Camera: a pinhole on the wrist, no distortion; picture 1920 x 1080 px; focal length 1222.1 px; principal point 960.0 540.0 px. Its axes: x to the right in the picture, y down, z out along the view. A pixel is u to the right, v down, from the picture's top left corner.
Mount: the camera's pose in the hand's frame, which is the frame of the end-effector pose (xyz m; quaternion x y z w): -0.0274 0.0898 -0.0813 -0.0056 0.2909 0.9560 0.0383
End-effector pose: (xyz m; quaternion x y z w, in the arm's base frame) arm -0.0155 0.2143 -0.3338 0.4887 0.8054 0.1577 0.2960
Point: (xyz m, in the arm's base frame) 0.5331 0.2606 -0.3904
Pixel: 1202 620
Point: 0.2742 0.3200 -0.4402
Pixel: 753 899
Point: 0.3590 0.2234 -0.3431
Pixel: 1271 699
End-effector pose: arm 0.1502 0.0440 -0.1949 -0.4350 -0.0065 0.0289 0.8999
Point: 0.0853 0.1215 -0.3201
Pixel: 1420 405
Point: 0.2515 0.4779 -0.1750
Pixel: 534 801
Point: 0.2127 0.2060 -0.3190
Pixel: 245 371
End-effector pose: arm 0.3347 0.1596 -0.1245 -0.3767 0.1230 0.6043 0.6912
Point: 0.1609 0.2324 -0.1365
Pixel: 645 736
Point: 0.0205 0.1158 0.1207
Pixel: 1850 918
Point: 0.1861 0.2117 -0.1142
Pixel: 761 948
